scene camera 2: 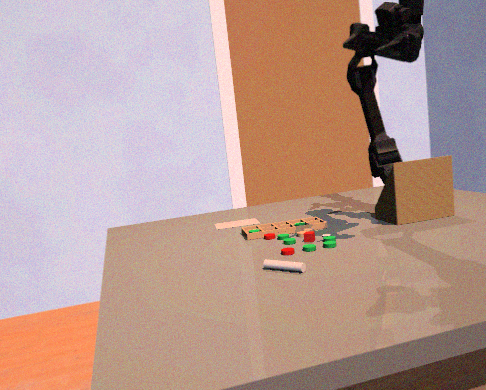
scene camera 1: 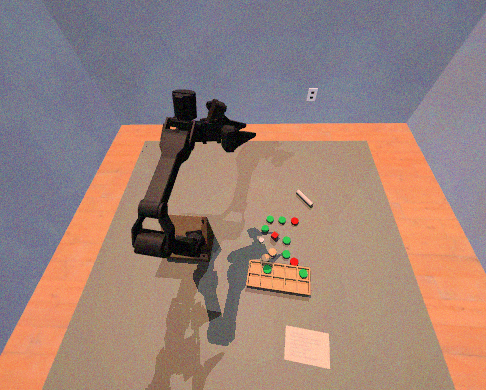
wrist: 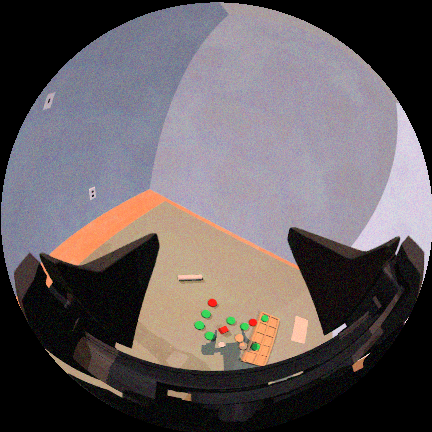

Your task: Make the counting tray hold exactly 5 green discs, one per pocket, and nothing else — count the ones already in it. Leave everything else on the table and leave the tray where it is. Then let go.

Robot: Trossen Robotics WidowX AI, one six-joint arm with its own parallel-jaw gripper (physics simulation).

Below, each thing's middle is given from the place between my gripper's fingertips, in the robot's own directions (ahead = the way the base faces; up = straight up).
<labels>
The wooden counting tray (scene camera 1: pixel 283 277) lies 8 cm ahead of my hand, 33 cm to the right of it and 45 cm below it.
</labels>
